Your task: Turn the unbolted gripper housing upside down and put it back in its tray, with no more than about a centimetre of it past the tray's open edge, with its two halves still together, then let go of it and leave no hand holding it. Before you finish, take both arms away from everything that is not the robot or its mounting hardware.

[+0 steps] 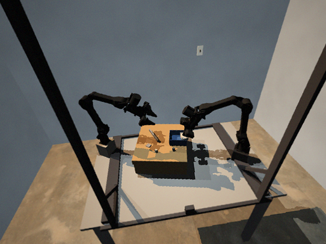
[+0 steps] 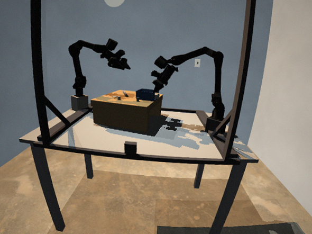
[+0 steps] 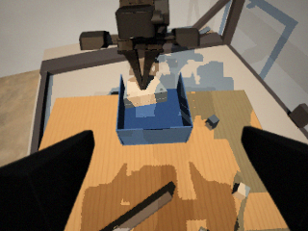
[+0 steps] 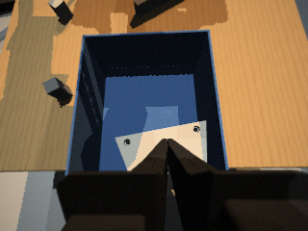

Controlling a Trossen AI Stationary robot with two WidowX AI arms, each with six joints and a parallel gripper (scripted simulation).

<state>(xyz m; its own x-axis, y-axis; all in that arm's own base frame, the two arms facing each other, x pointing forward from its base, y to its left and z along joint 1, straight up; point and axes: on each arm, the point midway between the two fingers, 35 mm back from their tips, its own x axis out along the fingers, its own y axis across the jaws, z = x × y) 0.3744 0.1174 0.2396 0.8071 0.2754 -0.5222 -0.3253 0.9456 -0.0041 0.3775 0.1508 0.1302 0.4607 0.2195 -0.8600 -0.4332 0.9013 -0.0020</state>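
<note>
The gripper housing half is 50 mm below my right hand and 10 mm to the left of it. Round my right hand: white gripper housing: 40 mm below, 10 mm to the left; grey rod: 240 mm to the left, 60 mm below, 20 mm ahead; wooden block: 170 mm to the left, 120 mm below, 20 mm behind.
</note>
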